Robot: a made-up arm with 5 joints. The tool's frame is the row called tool.
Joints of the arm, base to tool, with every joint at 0 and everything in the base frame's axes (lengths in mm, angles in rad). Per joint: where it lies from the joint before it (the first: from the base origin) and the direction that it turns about. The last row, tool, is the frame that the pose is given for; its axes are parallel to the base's.
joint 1: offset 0 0 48.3 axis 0 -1 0
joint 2: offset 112.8 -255.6 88.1 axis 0 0 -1
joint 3: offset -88 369.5 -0.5 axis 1 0 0
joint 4: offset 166.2 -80 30.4 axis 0 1 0
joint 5: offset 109.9 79.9 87.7 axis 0 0 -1
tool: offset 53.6 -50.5 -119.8
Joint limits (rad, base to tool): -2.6..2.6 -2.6..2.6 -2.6..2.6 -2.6..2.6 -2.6..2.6
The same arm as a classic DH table. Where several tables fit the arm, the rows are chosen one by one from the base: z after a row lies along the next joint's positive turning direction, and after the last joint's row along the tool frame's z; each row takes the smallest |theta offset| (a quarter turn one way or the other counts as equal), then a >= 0, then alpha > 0; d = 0 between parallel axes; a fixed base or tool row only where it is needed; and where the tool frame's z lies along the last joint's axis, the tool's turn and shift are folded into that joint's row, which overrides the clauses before.
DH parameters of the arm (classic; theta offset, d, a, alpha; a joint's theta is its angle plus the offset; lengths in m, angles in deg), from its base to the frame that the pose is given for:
base (fixed): 0 0.0483 0 90
joint 1: 0 0.2556 0.1128 90
joint 2: -90 -0.0876 0.3695 -90
joint 3: 90 0.0782 0.0304 90
joint 4: 90 -0.0001 0.1099 -90
joint 5: 43.29 0 0.0736 180
tool (fixed): 43.29 -0.0321 0 0
Joint limits (deg, base to tool): -148.97..148.97 -148.97..148.97 -148.97..148.97 -148.97..148.97 -148.97..148.97

